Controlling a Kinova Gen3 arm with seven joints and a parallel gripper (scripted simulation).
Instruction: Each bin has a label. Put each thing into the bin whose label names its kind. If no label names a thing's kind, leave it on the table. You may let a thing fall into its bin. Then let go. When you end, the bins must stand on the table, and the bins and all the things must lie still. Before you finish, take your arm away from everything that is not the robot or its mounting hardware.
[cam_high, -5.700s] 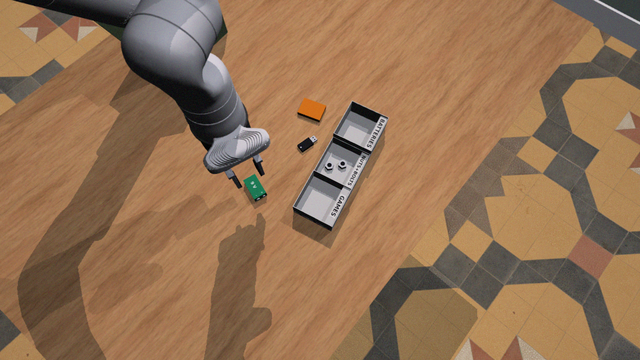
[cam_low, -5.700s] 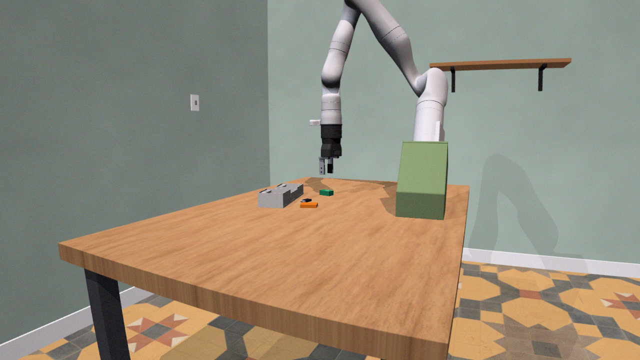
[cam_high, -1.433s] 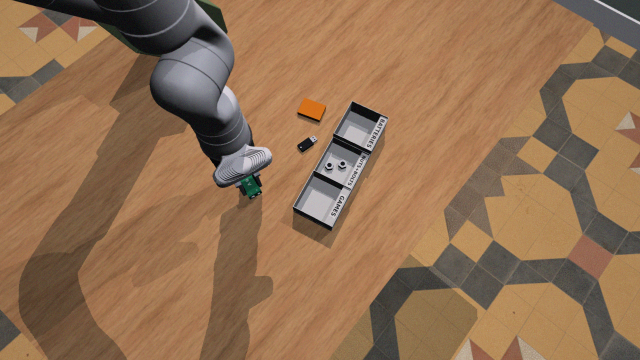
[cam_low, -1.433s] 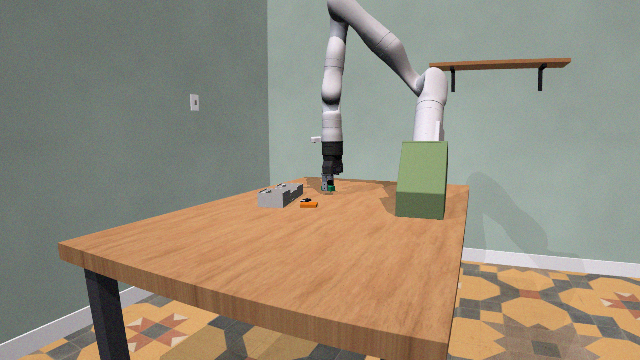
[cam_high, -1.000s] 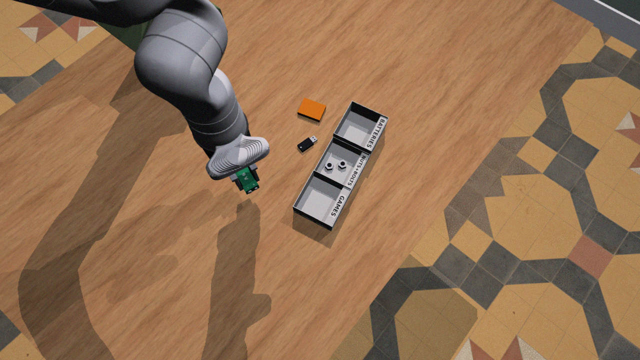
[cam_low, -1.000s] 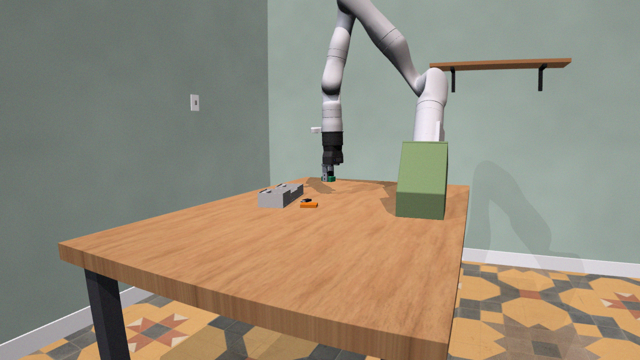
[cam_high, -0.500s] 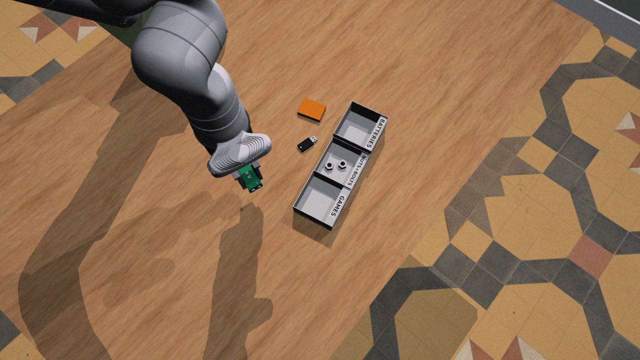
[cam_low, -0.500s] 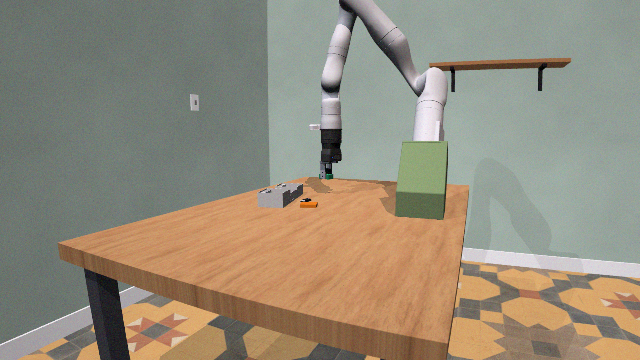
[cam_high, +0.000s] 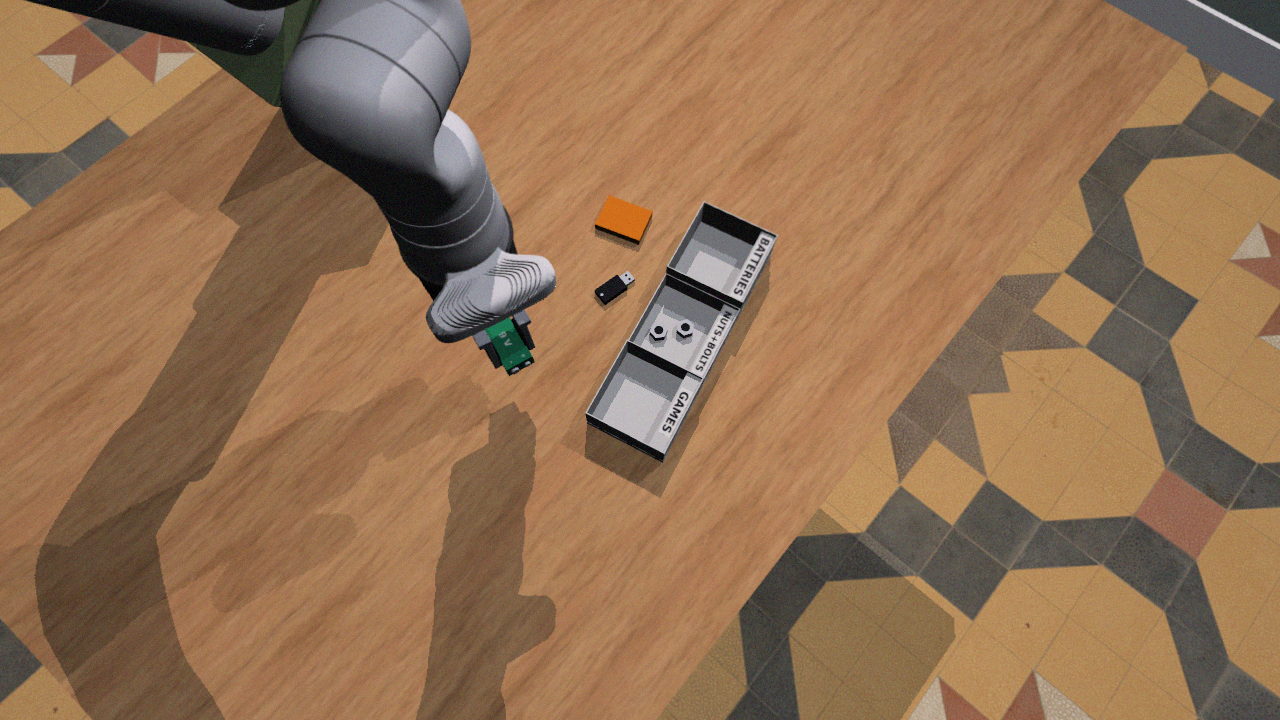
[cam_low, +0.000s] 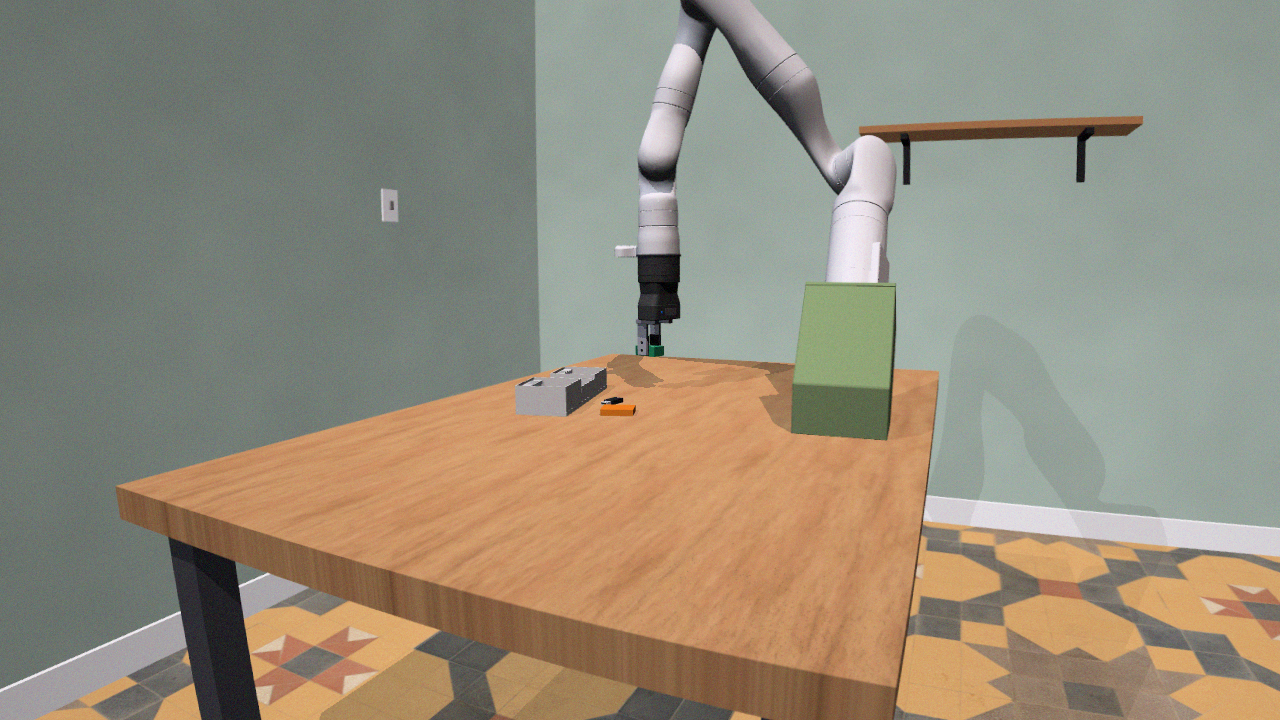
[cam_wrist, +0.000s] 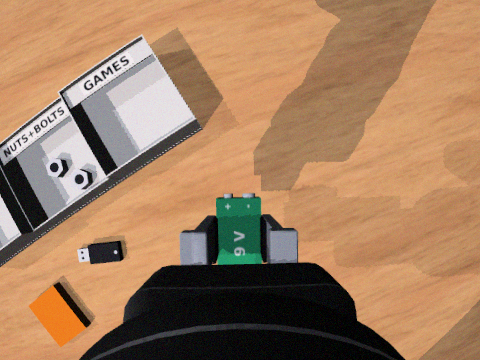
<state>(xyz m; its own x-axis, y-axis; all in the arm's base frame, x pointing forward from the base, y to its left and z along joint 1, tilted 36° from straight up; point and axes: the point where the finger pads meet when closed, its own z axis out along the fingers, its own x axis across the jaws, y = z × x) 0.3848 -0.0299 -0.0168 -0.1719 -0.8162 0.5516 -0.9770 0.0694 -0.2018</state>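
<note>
Now: hand 8 cm short of the bin row, 15 cm to the right of it and 6 cm above it. From my hand the other things lie so: black USB stick (1 cm behind, 13 cm to the left, 8 cm below); then flat orange box (6 cm behind, 19 cm to the left, 8 cm below); then green 9 v battery (1 cm ahead, 1 cm below).
</note>
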